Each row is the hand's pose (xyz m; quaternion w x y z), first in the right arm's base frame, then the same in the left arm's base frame.
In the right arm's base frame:
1: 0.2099 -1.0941 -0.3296 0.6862 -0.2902 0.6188 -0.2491
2: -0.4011 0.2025 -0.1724 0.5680 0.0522 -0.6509 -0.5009
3: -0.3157 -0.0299 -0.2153 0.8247 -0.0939 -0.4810 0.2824
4: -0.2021 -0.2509 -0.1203 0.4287 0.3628 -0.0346 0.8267
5: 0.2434 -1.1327 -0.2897 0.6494 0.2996 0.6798 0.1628
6: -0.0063 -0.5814 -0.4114 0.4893 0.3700 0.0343 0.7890
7: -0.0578 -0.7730 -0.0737 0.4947 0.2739 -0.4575 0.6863
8: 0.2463 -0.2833 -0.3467 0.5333 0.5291 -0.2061 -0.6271
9: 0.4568 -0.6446 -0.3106 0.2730 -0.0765 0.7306 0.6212
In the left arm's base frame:
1: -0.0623 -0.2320 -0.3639 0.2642 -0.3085 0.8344 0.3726
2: -0.0166 0.1712 1.0197 0.9006 0.0869 0.0516 -0.4227
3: -0.0429 0.0827 0.7860 0.8104 0.4828 0.0449 0.3288
4: 0.0711 0.0087 0.5574 0.0153 -0.8824 -0.0779 -0.4638
5: -0.0173 -0.2372 -0.4103 0.0879 -0.3180 -0.8893 -0.3168
6: -0.1828 -0.0395 0.1505 0.0062 -0.8648 -0.1751 -0.4706
7: 0.1463 -0.2395 0.0795 0.3466 0.8716 -0.1579 0.3087
8: -0.0859 0.3396 0.2120 0.5016 0.2123 0.5070 -0.6680
9: -0.0136 0.2488 -0.1913 0.3892 -0.2013 -0.4603 -0.7721

